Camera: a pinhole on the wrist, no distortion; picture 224 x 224 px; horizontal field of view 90.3 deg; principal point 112.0 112.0 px. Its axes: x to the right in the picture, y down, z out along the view. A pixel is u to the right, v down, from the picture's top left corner.
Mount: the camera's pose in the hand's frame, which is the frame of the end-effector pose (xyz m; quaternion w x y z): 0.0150 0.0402 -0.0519 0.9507 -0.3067 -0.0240 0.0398
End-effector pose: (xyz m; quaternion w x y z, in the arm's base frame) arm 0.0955 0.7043 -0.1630 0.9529 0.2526 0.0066 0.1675
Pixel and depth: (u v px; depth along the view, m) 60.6 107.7 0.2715
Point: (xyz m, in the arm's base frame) -0.0650 0.7262 0.0637
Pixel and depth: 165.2 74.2 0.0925
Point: 0.1280 0.7608 -0.0870
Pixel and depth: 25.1 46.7 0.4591
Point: -0.2140 0.4103 0.2489
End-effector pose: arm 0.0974 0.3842 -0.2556 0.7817 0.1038 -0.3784 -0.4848
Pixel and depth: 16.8 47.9 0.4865
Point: -0.3081 0.8639 -0.0843
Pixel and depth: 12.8 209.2 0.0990
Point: 0.2018 0.5315 -0.2295
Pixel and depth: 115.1 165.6 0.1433
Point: 0.2039 0.4765 -0.1416
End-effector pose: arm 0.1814 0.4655 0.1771 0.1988 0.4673 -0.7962 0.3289
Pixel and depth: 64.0 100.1 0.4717
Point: 0.0600 0.4350 -0.2954
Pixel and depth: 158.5 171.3 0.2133
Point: -0.0897 0.4668 0.0991
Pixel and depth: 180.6 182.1 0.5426
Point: -0.5393 0.3793 -0.0040
